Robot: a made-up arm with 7 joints. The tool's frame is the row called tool.
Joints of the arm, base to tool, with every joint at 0 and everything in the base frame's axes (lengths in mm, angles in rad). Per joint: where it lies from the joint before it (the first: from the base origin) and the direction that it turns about. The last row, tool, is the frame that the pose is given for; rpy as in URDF.
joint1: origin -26 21 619 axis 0 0 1
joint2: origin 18 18 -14 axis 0 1 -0.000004
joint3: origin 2 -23 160 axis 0 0 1
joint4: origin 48 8 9 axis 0 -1 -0.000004
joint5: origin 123 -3 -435 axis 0 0.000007 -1
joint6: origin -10 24 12 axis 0 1 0.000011
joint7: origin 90 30 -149 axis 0 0.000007 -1
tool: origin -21 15 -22 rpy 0.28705 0.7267 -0.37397
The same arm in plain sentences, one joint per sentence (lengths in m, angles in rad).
The arm has seven revolute joints in a row. What follows holds with every joint at zero, and every direction is one of the base frame's.
Joint 1 is mounted 0.0260 m along -x and 0.0210 m along +y and 0.6190 m along +z from the base frame's origin and rotates about +z.
Joint 2 is mounted 0.0180 m along +x and 0.0180 m along +y and 0.0140 m along -z from joint 1 and rotates about +y.
Joint 3 is mounted 0.0020 m along +x and 0.0230 m along -y and 0.1600 m along +z from joint 2 and rotates about +z.
Joint 4 is mounted 0.0480 m along +x and 0.0080 m along +y and 0.0090 m along +z from joint 3 and rotates about -y.
Joint 5 is mounted 0.1230 m along +x and 0.0030 m along -y and 0.4350 m along -z from joint 4 and rotates about -z.
Joint 6 is mounted 0.0100 m along -x and 0.0240 m along +y and 0.0120 m along +z from joint 5 and rotates about +y.
Joint 7 is mounted 0.0900 m along +x and 0.0300 m along +y and 0.1490 m along -z from joint 6 and rotates about -z.
The tool frame, which is the frame that the pose is given for, is mounted 0.0210 m along -x and 0.0150 m along +y and 0.0220 m along -z from joint 7; its axes are the base frame's turned by roll 0.2871, pitch 0.7267 and yaw -0.3740 rad (as in URDF: about the fixed x, then y, then z).

